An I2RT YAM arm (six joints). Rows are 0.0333 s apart.
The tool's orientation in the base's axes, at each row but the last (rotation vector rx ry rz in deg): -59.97, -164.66, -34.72; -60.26, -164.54, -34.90; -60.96, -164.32, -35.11; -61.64, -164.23, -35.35; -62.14, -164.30, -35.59; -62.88, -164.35, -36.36; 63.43, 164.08, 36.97; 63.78, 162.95, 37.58
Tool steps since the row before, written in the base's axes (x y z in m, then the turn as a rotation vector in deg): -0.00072, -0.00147, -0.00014, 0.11, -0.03, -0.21; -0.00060, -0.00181, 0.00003, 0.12, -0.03, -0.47; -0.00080, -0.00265, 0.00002, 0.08, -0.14, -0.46; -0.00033, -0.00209, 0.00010, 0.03, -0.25, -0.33; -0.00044, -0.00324, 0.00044, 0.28, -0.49, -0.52; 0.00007, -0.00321, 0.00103, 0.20, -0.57, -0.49; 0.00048, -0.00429, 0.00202, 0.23, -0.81, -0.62; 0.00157, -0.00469, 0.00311, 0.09, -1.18, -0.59
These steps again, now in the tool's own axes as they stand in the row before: -0.00037, -0.00153, -0.00049, -0.14, -0.03, 0.20; -0.00065, -0.00163, -0.00076, -0.18, -0.11, 0.44; -0.00103, -0.00233, -0.00109, -0.22, -0.21, 0.38; -0.00105, -0.00161, -0.00090, -0.23, -0.27, 0.22; -0.00165, -0.00233, -0.00166, -0.60, -0.34, 0.33; -0.00195, -0.00174, -0.00213, -0.59, -0.44, 0.27; -0.00284, -0.00179, -0.00338, -0.78, -0.63, 0.30; -0.00382, -0.00086, -0.00434, -0.92, -0.95, 0.11
